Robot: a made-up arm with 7 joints. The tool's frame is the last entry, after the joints. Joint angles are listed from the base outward. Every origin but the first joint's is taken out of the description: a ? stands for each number. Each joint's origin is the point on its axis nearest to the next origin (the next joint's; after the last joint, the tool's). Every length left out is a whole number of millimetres.
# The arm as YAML. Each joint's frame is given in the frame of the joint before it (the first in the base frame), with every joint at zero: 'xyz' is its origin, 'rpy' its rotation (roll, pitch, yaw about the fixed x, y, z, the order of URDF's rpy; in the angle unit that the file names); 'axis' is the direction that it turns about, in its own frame. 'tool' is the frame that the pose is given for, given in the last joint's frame.
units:
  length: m
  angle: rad
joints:
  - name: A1
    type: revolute
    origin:
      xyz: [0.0, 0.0, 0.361]
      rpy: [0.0, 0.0, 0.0]
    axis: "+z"
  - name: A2
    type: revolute
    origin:
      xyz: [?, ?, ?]
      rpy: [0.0, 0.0, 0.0]
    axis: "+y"
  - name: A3
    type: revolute
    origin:
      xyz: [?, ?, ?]
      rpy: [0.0, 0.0, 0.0]
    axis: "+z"
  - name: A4
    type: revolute
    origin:
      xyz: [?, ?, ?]
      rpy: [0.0, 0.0, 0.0]
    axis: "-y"
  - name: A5
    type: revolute
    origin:
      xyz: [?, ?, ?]
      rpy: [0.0, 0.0, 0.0]
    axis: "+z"
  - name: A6
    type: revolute
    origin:
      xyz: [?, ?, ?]
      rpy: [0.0, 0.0, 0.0]
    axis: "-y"
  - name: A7
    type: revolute
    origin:
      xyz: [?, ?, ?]
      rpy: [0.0, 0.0, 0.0]
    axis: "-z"
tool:
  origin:
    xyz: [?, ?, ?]
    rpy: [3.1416, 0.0, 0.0]
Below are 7 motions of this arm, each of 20 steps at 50 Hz.
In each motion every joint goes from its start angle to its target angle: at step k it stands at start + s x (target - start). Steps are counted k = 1, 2, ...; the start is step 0. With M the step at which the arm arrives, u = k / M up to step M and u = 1 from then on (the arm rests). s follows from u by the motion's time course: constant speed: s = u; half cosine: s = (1 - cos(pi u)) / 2; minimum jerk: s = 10 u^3 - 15 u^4 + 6 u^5.
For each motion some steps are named. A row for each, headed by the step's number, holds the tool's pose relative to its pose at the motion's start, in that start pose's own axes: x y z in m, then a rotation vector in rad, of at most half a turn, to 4 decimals.
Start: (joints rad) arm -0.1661 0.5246 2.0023 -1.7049 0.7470 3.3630 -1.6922
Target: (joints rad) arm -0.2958 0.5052 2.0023 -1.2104 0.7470 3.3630 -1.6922
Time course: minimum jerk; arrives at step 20
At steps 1, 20:
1: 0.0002 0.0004 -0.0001 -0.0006 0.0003 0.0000
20: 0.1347 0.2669 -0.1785 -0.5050 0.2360 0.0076

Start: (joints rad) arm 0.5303 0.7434 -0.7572 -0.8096 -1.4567 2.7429 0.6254
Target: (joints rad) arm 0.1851 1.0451 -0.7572 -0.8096 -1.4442 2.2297 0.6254
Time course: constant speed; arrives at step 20
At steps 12, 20:
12: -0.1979 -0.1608 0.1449 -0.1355 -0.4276 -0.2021
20: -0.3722 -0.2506 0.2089 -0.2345 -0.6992 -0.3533

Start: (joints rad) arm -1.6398 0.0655 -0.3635 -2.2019 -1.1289 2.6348 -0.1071
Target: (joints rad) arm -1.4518 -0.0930 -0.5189 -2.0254 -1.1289 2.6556 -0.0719
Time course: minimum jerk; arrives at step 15
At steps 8, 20:
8: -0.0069 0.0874 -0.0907 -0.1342 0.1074 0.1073
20: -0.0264 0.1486 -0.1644 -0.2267 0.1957 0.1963

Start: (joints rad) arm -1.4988 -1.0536 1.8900 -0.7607 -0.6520 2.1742 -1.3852
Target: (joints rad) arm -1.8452 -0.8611 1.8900 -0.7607 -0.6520 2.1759 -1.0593
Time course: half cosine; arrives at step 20
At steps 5, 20:
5: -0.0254 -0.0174 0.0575 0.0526 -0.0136 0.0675
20: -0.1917 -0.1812 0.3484 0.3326 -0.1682 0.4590

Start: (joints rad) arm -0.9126 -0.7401 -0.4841 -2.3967 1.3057 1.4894 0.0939
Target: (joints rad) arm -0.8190 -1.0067 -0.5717 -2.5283 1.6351 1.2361 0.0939
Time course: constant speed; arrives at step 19
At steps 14, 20:
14: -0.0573 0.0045 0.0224 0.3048 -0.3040 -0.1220
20: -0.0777 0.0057 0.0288 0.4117 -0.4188 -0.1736

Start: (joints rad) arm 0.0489 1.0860 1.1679 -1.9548 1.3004 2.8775 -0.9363
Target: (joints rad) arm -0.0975 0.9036 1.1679 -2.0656 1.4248 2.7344 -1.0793
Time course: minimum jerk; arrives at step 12
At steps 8, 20:
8: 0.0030 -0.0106 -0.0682 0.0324 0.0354 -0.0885
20: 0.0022 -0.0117 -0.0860 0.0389 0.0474 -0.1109

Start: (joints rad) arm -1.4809 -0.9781 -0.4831 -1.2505 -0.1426 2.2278 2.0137
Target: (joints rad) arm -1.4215 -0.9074 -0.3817 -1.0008 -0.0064 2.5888 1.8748
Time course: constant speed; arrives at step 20
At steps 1, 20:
1: -0.0037 -0.0018 -0.0068 0.0200 -0.0211 -0.0050
20: -0.0411 -0.0192 -0.1348 0.4162 -0.3979 -0.0502

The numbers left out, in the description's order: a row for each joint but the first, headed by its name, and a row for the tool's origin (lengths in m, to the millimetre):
A2: 0.0 0.0 0.0
A3: 0.0 0.0 0.427
A4: 0.053 0.0 0.0
A5: -0.127 0.0 0.593
A6: 0.0 0.0 0.0
A7: 0.131 0.0 0.0
tool: 0.0 0.0 0.0

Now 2 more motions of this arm.
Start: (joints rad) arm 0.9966 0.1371 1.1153 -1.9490 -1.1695 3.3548 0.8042
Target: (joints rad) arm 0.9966 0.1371 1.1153 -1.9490 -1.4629 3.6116 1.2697
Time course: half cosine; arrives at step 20
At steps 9, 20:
9: -0.0122 -0.0094 -0.0144 0.1051 0.0414 0.0767
20: -0.0307 -0.0168 -0.0343 0.2691 0.0448 0.1854

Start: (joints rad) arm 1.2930 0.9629 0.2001 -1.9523 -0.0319 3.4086 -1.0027
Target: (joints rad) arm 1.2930 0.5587 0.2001 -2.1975 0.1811 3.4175 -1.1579
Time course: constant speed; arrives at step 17
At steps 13, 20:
13: 0.0318 0.0390 -0.1448 -0.1324 0.0162 -0.0201
20: 0.0365 0.0439 -0.1894 -0.1736 0.0196 -0.0247

